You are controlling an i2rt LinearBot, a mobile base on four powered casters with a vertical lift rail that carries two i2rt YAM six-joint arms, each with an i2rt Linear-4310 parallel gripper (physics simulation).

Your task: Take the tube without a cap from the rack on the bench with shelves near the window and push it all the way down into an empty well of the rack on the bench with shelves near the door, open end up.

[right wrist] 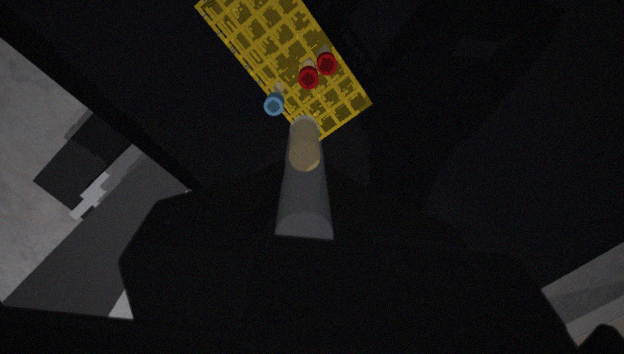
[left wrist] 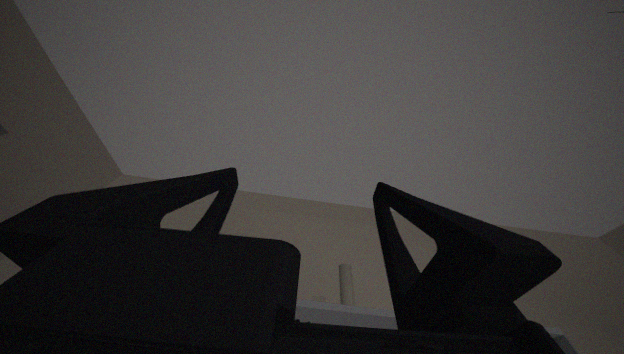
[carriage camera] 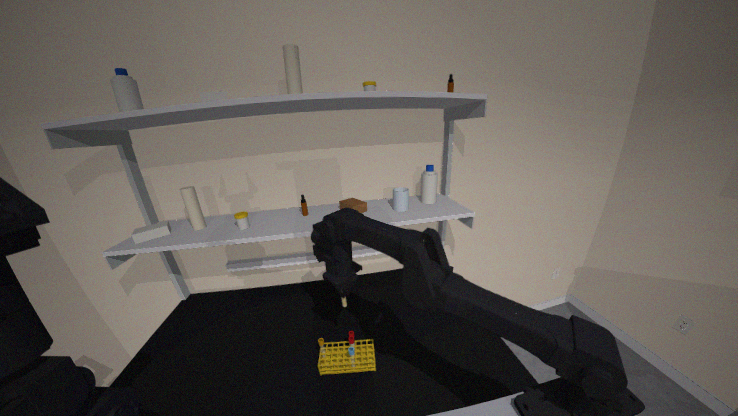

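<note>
The tube without a cap [carriage camera: 344, 301] [right wrist: 304, 185] is clear with a pale yellowish lower part. My right gripper [carriage camera: 343, 293] is shut on it and holds it roughly upright above the bench, behind the rack in the carriage view; the dark fingers are hard to make out in the right wrist view. The yellow rack [carriage camera: 335, 370] [right wrist: 345, 114] stands on the black bench top. It holds two red-capped tubes [carriage camera: 351, 336] [right wrist: 308, 78], a blue-capped tube [carriage camera: 351, 350] [right wrist: 273, 104] and an orange-capped tube [carriage camera: 320, 341]. Many wells look empty. My left gripper [left wrist: 306, 183] is open and empty, facing the wall and ceiling.
A lower shelf [carriage camera: 273, 232] with bottles, a beaker [carriage camera: 400, 199] and a brown box [carriage camera: 352, 204] runs along the wall behind the bench. An upper shelf [carriage camera: 330, 103] carries more bottles. The black bench top [carriage camera: 232, 351] lies under both. The left arm shows at the picture's left edge.
</note>
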